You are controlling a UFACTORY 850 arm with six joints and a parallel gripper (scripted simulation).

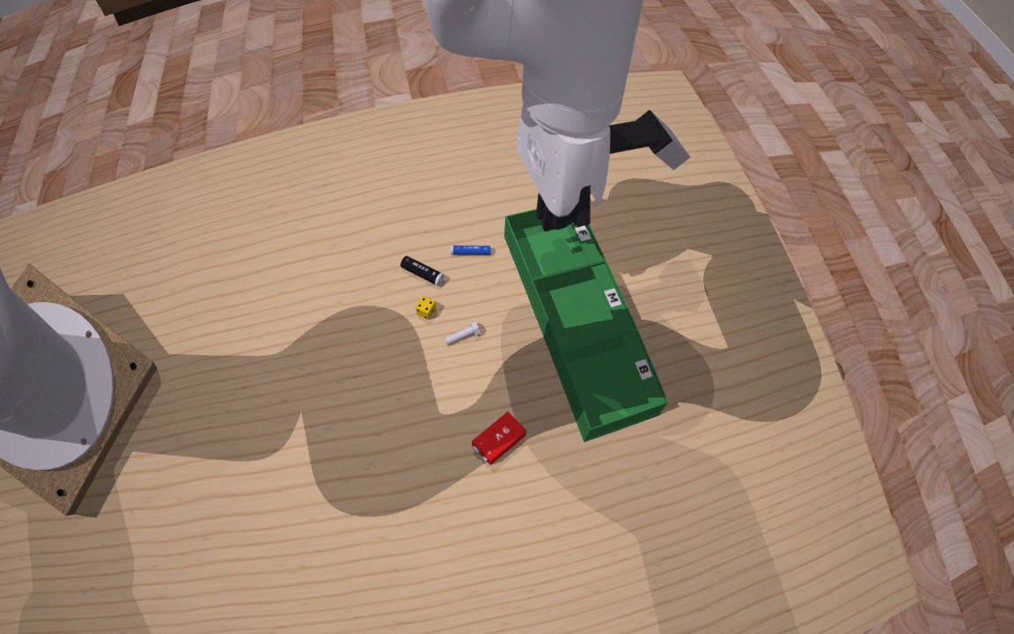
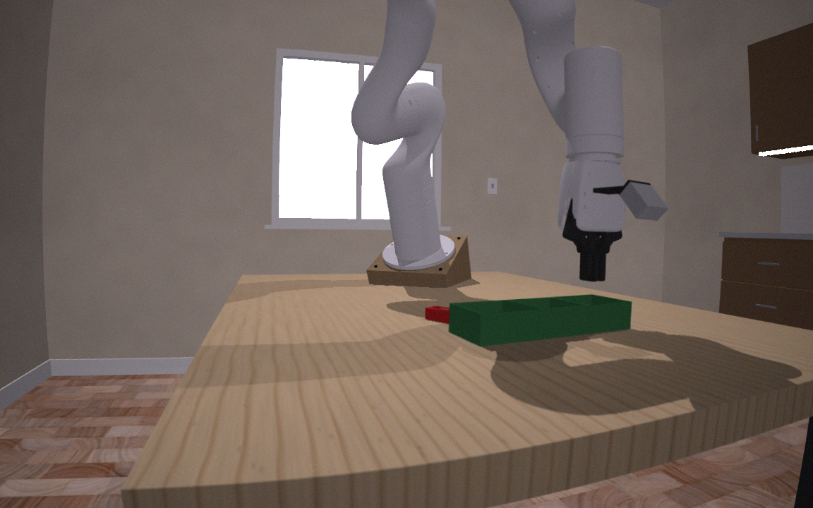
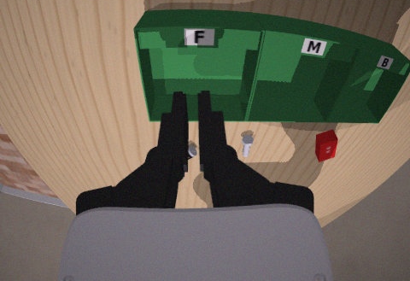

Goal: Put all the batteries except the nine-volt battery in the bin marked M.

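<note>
The blue battery lies 8 cm below my hand, 8 cm behind it and 2 cm to the left of it. From my hand the other things lie so: white bolt: 10 cm behind, 8 cm to the right, 8 cm below; then green three-part bin: 9 cm to the right, 7 cm below, 2 cm ahead; then black battery: 14 cm behind, 8 cm below.
</note>
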